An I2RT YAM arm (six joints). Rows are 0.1 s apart.
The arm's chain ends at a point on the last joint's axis. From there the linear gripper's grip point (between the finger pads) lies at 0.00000 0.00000 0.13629 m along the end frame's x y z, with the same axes.
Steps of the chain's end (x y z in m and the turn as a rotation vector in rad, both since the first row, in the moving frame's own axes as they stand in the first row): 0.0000 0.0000 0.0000 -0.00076 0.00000 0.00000; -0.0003 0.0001 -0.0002 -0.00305 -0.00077 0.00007; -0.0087 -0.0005 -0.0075 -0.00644 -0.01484 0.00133; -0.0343 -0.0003 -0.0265 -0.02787 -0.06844 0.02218; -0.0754 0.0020 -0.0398 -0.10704 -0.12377 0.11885
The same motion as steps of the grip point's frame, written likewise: 0.0000 0.0001 0.0000 -0.00076 0.00000 0.00000; -0.0004 0.0005 -0.0002 -0.00305 -0.00077 0.00007; -0.0107 0.0004 -0.0075 -0.00644 -0.01484 0.00133; -0.0437 0.0034 -0.0269 -0.02787 -0.06844 0.02218; -0.0930 0.0155 -0.0416 -0.10704 -0.12377 0.11885
